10 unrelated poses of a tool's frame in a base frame.
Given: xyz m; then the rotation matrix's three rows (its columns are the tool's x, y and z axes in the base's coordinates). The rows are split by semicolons.
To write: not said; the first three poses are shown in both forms.
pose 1, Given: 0.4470 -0.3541 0.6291; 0.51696 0.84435 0.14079; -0.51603 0.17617 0.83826; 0.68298 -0.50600 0.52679
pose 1, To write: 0.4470 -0.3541 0.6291 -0.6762 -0.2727 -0.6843 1.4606
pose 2, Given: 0.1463 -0.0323 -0.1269; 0.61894 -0.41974 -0.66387; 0.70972 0.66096 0.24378; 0.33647 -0.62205 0.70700
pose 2, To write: 0.1463 -0.0323 -0.1269 -0.4977 -0.5751 0.6493 1.0547
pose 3, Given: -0.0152 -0.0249 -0.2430; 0.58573 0.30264 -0.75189; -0.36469 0.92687 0.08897; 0.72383 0.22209 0.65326
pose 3, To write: -0.0152 -0.0249 -0.2430 0.0819 -0.9081 -0.4107 0.9485
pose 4, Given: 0.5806 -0.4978 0.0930; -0.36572 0.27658 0.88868; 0.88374 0.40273 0.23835; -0.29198 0.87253 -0.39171
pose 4, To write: 0.5806 -0.4978 0.0930 0.4310 0.8024 0.4127 2.3150
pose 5, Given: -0.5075 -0.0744 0.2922; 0.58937 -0.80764 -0.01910; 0.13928 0.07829 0.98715; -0.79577 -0.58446 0.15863
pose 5, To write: -0.5075 -0.0744 0.2922 -0.7888 0.3898 0.4753 1.6578
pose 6, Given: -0.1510 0.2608 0.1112; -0.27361 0.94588 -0.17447; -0.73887 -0.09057 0.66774; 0.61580 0.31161 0.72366
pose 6, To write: -0.1510 0.2608 0.1112 -0.1880 -0.4171 -0.8892 1.8968
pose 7, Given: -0.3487 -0.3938 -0.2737; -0.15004 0.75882 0.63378; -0.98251 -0.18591 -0.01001; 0.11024 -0.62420 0.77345
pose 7, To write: -0.3487 -0.3938 -0.2737 -0.3200 0.2728 -0.9073 1.8559
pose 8, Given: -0.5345 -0.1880 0.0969; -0.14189 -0.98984 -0.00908; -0.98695 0.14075 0.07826; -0.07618 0.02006 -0.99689
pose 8, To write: -0.5345 -0.1880 0.0969 -0.6548 0.7551 0.0326 3.0971
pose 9, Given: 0.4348 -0.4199 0.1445; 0.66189 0.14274 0.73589; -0.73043 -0.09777 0.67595; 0.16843 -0.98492 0.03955
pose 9, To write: 0.4348 -0.4199 0.1445 -0.8472 0.2895 -0.4454 1.7703
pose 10, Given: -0.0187 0.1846 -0.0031; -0.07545 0.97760 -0.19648; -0.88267 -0.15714 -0.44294; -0.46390 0.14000 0.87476
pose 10, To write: -0.0187 0.1846 -0.0031 0.2963 0.1359 -0.9454 1.7507
